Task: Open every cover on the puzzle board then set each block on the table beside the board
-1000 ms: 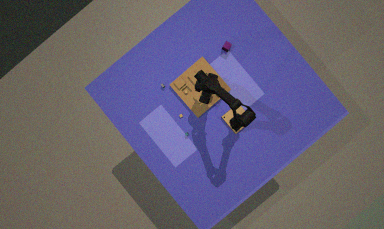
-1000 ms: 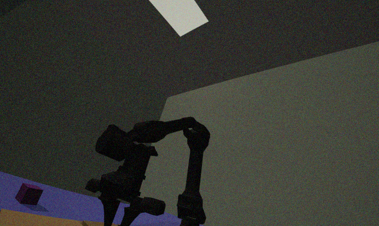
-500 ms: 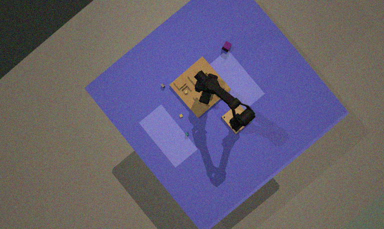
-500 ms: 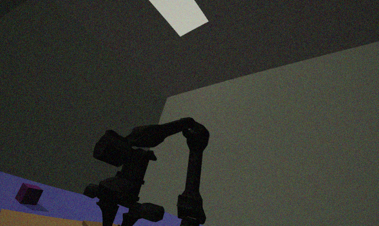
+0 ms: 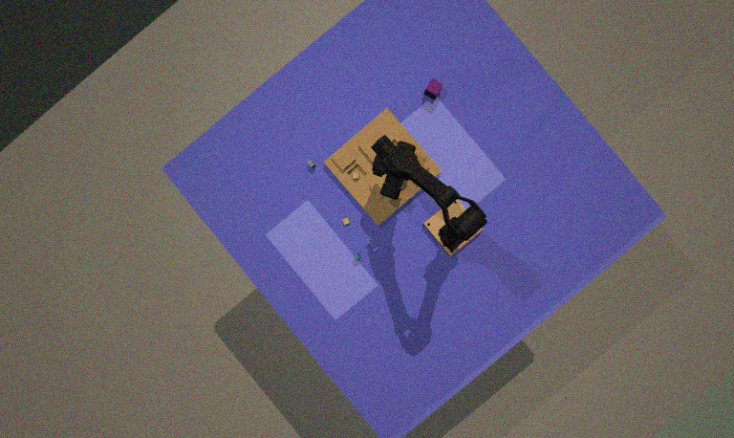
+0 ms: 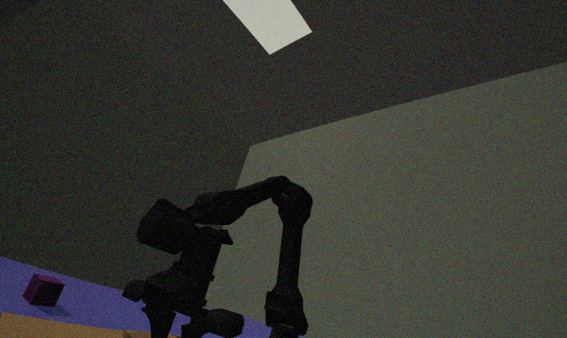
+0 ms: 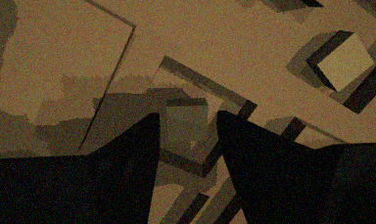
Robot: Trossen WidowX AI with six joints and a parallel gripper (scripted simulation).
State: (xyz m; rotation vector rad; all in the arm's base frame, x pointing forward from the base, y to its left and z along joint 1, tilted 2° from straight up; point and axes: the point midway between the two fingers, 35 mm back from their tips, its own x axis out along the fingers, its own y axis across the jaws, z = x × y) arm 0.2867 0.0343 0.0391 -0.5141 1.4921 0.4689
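Right now the small green block is 280 mm to the left of my gripper tip and 160 mm behind it. The rest, counted from my gripper tip: small grey block (230 mm to the left, 200 mm ahead, 10 mm below); magenta block (280 mm to the right, 170 mm ahead, 10 mm above).
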